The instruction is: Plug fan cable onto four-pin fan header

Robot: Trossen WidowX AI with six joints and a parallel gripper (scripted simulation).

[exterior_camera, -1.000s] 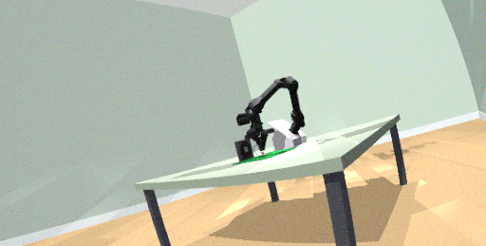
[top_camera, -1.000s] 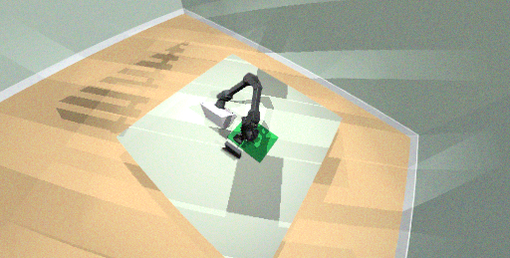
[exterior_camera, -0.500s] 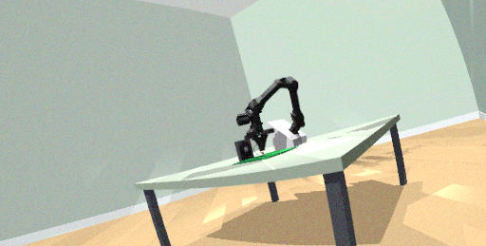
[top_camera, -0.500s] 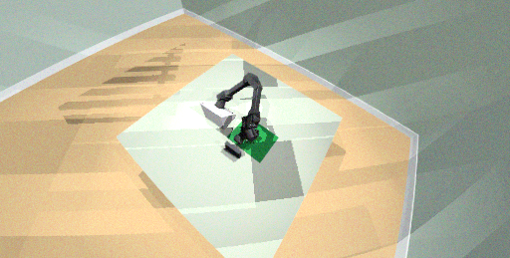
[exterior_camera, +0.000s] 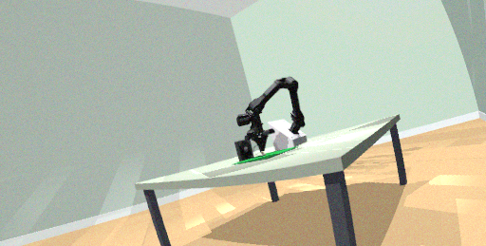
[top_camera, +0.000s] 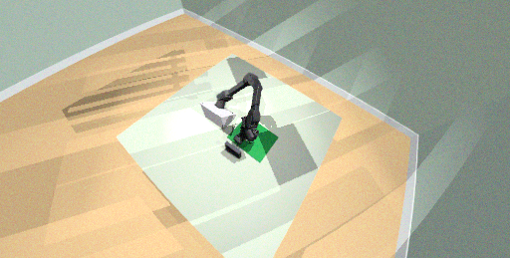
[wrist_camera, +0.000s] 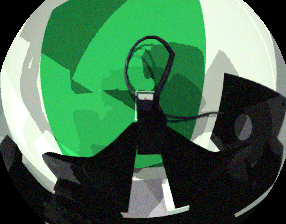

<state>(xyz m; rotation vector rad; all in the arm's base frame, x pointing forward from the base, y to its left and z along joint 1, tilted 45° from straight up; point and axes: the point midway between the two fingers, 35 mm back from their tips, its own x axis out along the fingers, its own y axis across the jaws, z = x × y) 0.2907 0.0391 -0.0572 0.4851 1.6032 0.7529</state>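
Right now the green board is 30 mm ahead of my gripper tip, 50 mm to the left of it and 50 mm below it. The rest, counted from my gripper tip: black fan: 20 mm ahead, 130 mm to the right, 20 mm above; dark fan plug: 10 mm ahead, 10 mm above.
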